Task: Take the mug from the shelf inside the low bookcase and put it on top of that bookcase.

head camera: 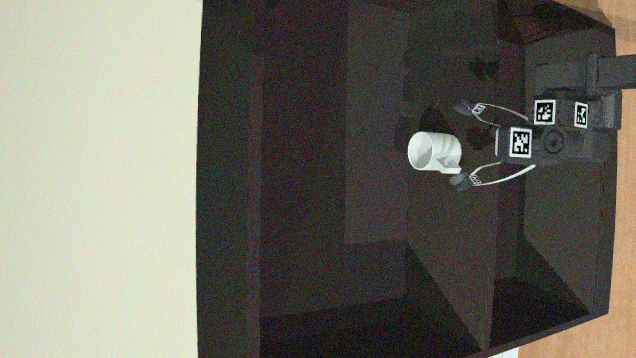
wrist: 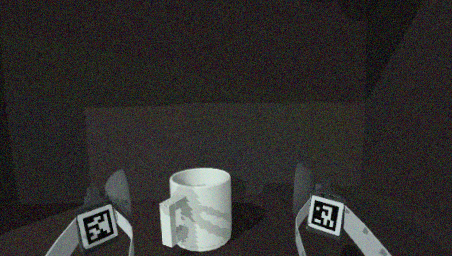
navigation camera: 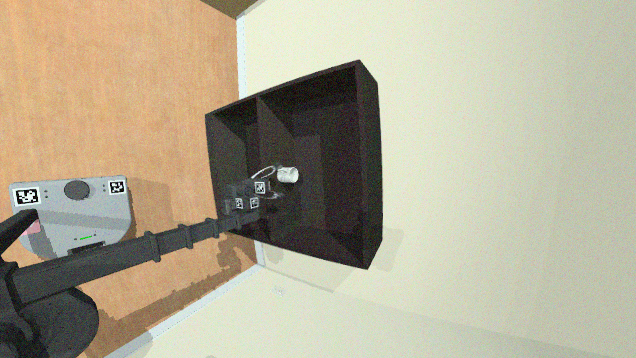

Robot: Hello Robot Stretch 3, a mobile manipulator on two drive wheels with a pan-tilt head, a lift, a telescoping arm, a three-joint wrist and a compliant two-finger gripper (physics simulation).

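Seen in the pictures: gripper, fingertip midpoint: [head camera: 454, 143] [navigation camera: 282, 180]; robot's base at its link origin: [navigation camera: 77, 188].
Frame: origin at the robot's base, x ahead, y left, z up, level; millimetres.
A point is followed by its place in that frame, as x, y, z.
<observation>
The white mug [head camera: 434, 151] {-2, -754, 630} [navigation camera: 287, 174] {3, -755, 622} [wrist: 202, 210] stands upright on the shelf [head camera: 450, 225] {156, -774, 548} [navigation camera: 274, 135] {212, -750, 548} inside the dark low bookcase. My gripper [head camera: 460, 144] {-18, -663, 667} [navigation camera: 278, 181] {-18, -663, 667} [wrist: 212, 186] {-18, -663, 667} is inside the same compartment, open, with its fingers spread wider than the mug. In the wrist view the mug shows between the two fingers, nearer the left one, with its handle towards that finger. Both fingers look apart from the mug there. In the head view the fingertips are by the mug's lower, handle end. The bookcase top [head camera: 225, 200] {91, -761, 1060} [navigation camera: 371, 165] {39, -736, 1060} bears no object in view.
The bookcase side wall [wrist: 415, 125] rises at the right in the wrist view. My extended arm [navigation camera: 190, 236] {-101, -189, 785} reaches from my base [navigation camera: 112, 210] {-99, -102, 159} over the wooden floor [navigation camera: 125, 90] {482, -207, 0} to the bookcase. A pale wall [head camera: 100, 175] {70, -972, 1239} [navigation camera: 490, 150] {90, -971, 1527} stands behind the bookcase.
</observation>
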